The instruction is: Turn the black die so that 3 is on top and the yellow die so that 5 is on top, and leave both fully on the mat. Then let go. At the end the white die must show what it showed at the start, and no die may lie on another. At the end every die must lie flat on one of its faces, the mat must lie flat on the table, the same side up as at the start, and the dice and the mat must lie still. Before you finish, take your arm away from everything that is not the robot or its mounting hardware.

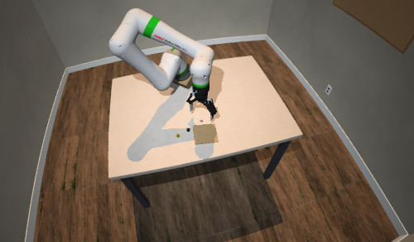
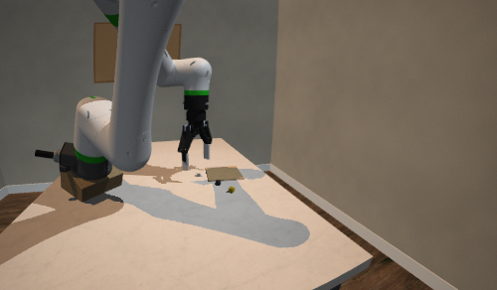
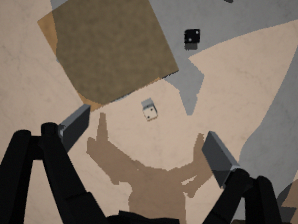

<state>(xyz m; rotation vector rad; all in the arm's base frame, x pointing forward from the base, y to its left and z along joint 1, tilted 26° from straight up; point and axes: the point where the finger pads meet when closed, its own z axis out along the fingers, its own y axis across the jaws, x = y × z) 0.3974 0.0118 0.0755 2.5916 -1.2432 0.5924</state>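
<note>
Right now my hand is 5 cm above the white die. From my hand the other things lie so: tan mat (11 cm ahead, 2 cm to the right, 6 cm below); then yellow die (6 cm ahead, 18 cm to the right, 5 cm below); then black die (4 cm ahead, 11 cm to the right, 5 cm below).
</note>
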